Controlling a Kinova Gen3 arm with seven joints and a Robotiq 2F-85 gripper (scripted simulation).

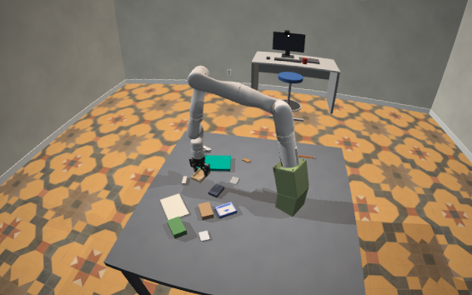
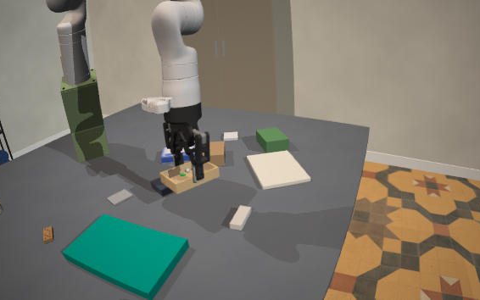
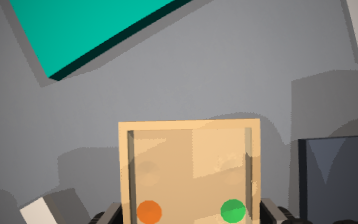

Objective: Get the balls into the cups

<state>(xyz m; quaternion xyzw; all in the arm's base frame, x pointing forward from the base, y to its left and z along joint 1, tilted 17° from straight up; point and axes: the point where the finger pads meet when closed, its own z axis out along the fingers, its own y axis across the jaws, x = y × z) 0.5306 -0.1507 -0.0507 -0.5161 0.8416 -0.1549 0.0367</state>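
Now: the covered wooden puzzle 20 mm below my hand. The rest, counted from my hand: small white block: 120 mm ahead, 90 mm below, 20 mm to the right; then dark blue block: 100 mm behind, 80 mm below, 60 mm to the left; then grey tile: 200 mm behind, 90 mm below, 40 mm to the right.
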